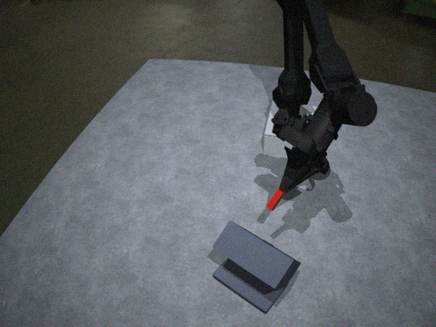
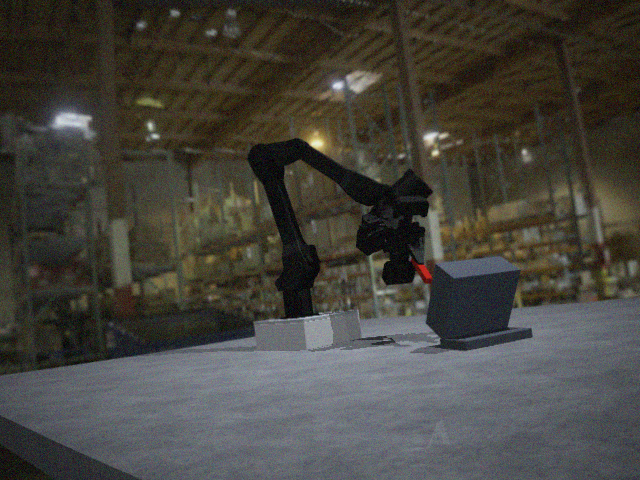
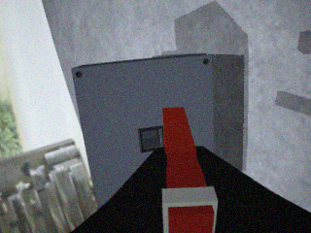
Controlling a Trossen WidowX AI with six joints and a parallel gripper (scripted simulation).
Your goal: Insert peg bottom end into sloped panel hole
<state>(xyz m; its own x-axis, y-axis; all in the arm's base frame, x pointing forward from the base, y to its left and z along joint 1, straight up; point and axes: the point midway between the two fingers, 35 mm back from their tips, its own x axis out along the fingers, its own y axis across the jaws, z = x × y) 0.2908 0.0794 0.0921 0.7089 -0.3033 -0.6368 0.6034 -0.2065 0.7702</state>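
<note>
Right now the grey sloped panel is 110 mm ahead of my gripper tip and 60 mm below it. From my gripper tip the other things lie so: red square peg (10 mm behind, 10 mm above); then dark base plate (130 mm ahead, 10 mm to the right, 130 mm below).
</note>
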